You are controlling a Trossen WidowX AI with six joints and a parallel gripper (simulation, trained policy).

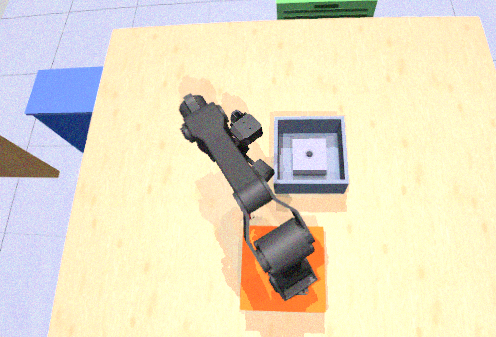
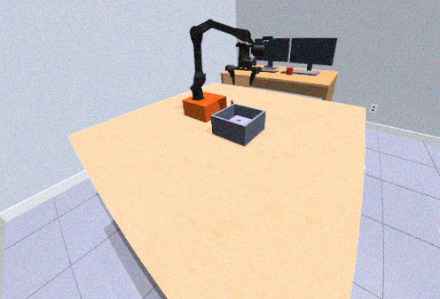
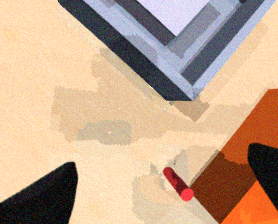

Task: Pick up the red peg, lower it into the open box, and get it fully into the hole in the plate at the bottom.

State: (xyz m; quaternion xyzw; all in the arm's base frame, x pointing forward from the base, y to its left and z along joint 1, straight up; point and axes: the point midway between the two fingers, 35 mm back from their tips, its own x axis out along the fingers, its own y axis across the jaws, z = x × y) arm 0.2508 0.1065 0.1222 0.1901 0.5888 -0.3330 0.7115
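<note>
Right now the red peg is 8 cm behind my gripper tip, 2 cm to the left of it and 15 cm below it. Round my gripper tip: pale plate 7 cm ahead, 15 cm to the right, 14 cm below; grey box 7 cm ahead, 15 cm to the right, 16 cm below.
</note>
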